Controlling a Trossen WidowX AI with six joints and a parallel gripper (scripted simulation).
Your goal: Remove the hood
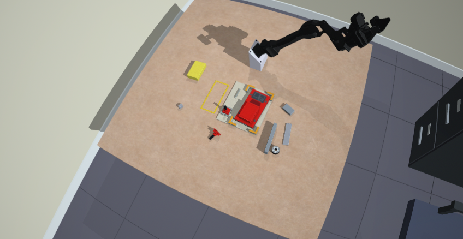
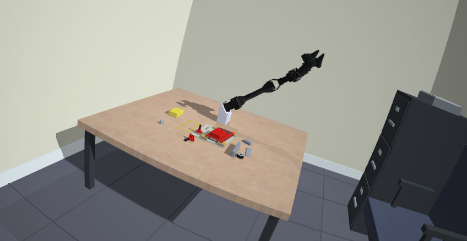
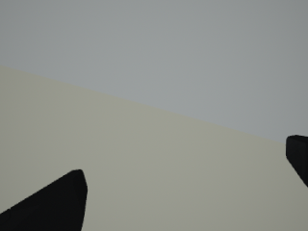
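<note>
Now: the red hood 66 cm below my gripper tip, 43 cm to the right of it and 27 cm ahead of it. From my gripper tip the other things lie so: grey piece: 78 cm to the right, 69 cm below, 41 cm ahead; then yellow block: 83 cm to the right, 69 cm below, 17 cm ahead.
</note>
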